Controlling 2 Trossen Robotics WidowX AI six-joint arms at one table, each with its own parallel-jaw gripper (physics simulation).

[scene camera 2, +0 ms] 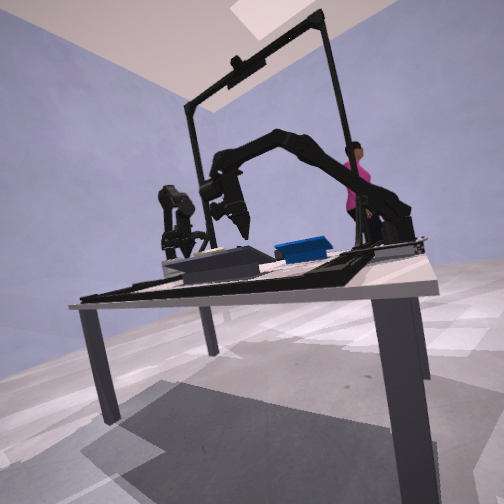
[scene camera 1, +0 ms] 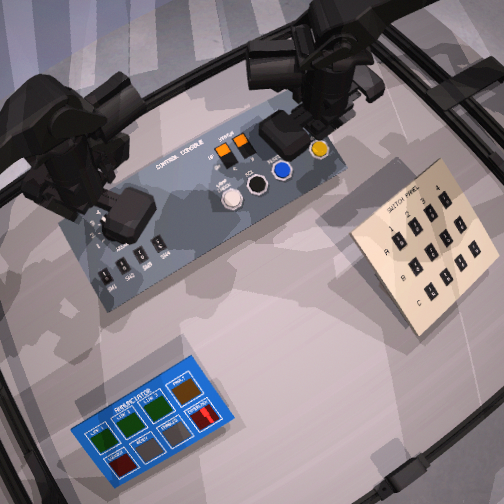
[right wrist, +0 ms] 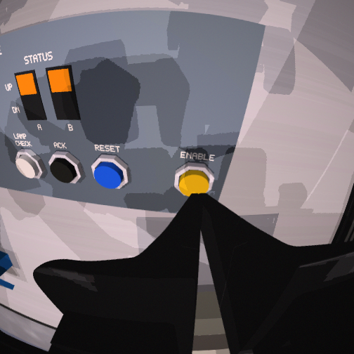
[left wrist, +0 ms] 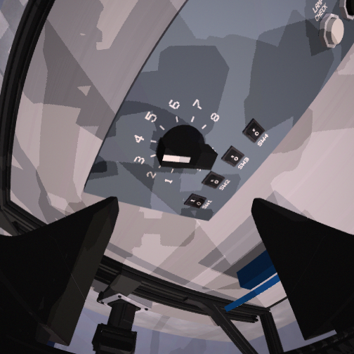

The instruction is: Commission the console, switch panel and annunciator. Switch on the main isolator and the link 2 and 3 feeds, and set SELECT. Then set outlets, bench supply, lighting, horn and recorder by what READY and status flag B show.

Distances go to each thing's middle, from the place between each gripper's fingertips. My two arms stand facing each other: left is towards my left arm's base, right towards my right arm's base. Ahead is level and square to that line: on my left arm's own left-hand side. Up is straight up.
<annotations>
Right now my right hand is 32 cm to the right of the black SELECT knob (left wrist: pixel 182 146) and 1 cm above it.
My left gripper is now 2 cm short of the black SELECT knob, 2 cm to the left of it and 3 cm above it.
</annotations>
